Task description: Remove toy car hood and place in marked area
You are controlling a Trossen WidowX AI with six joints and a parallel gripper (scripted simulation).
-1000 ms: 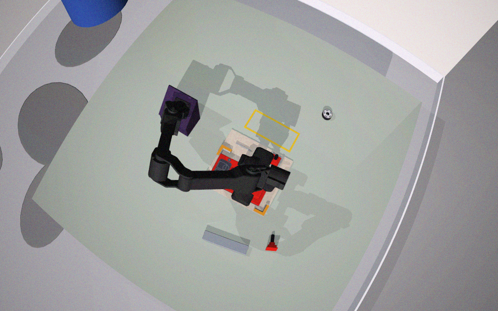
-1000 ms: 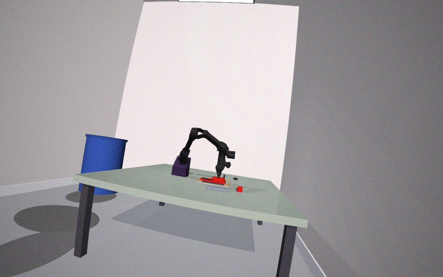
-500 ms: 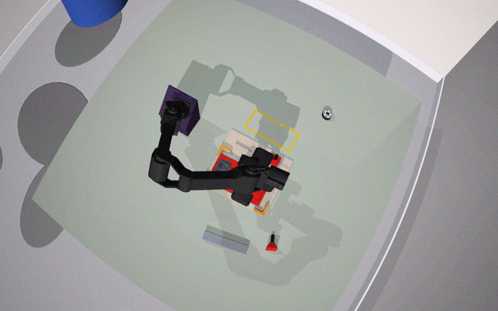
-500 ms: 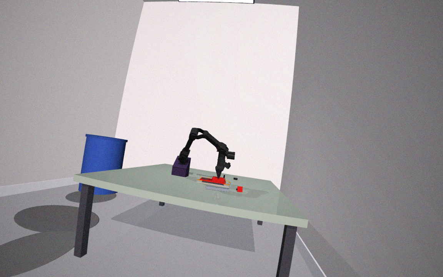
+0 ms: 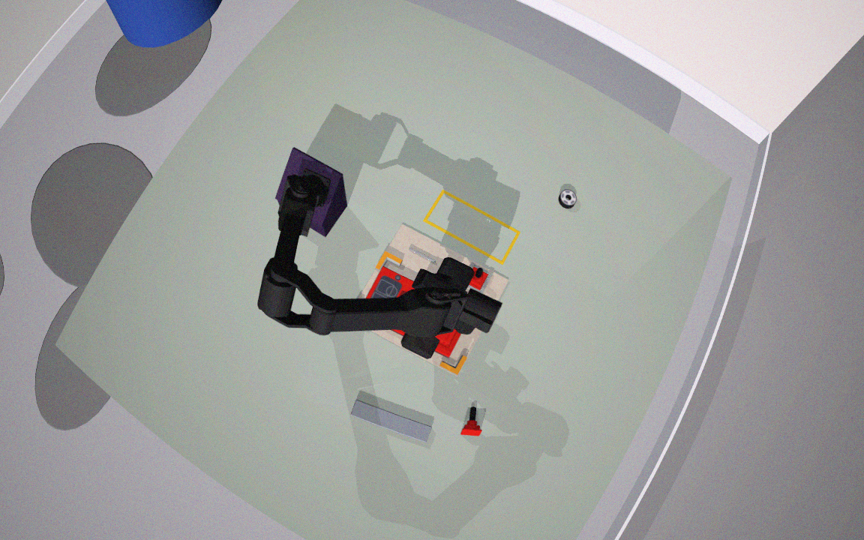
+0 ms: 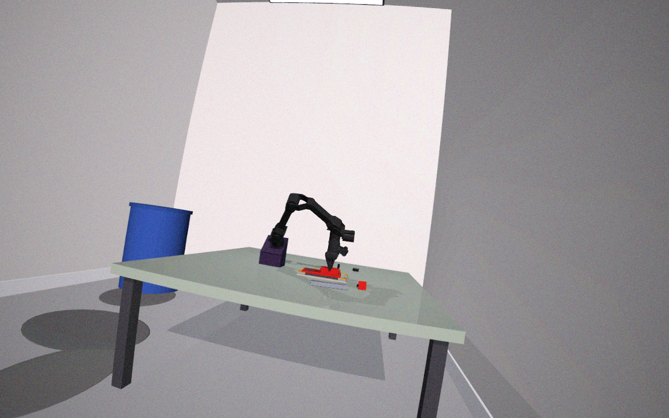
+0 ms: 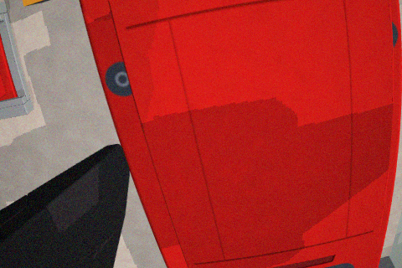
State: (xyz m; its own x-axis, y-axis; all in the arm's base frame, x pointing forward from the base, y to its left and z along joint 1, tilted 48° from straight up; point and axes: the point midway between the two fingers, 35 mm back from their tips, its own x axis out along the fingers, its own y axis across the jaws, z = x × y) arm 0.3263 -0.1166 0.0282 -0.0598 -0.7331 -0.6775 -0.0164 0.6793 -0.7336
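Now: gripper tip right at the red hood. The rest, counted from my gripper tip: small wheel (38 cm to the left, 13 cm ahead, 4 cm below).
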